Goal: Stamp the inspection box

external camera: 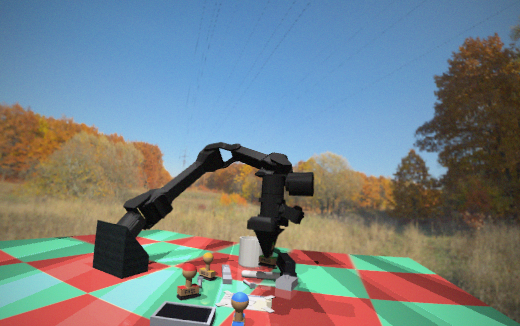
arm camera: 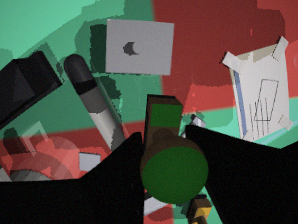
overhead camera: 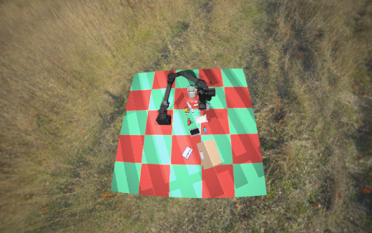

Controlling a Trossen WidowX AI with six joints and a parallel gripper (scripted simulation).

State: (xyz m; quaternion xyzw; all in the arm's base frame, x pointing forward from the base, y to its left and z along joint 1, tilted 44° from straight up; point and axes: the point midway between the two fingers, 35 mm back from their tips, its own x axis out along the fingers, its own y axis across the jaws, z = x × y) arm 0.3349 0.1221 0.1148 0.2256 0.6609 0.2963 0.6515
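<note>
The ink pad is 50 mm behind my gripper tip, 250 mm to the right of it and 60 mm below it. Also, from my gripper tip: card: 120 mm to the right, 70 mm below; white cylinder: 50 mm to the left, 60 mm below; green-knobbed stamp: right at my gripper tip.
</note>
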